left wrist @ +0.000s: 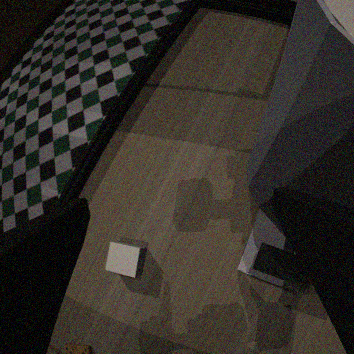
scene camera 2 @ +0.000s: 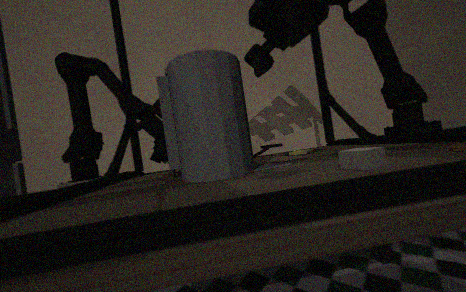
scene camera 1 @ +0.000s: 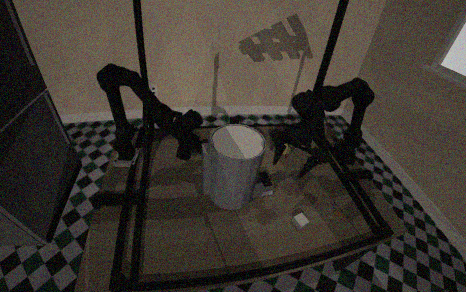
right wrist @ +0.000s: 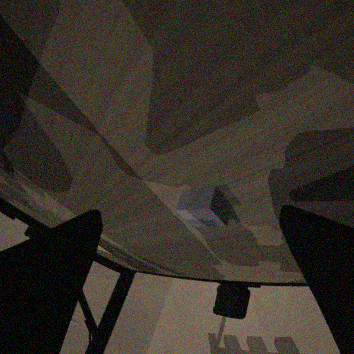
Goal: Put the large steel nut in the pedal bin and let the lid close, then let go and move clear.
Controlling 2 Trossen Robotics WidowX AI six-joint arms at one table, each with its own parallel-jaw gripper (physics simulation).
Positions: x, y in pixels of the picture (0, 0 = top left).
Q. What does my left gripper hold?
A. Nothing.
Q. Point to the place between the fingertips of my left gripper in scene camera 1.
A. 285, 171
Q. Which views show my left gripper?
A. The left wrist view, scene camera 2 and scene camera 1 only.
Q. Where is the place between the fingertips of my right gripper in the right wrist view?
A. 192, 217
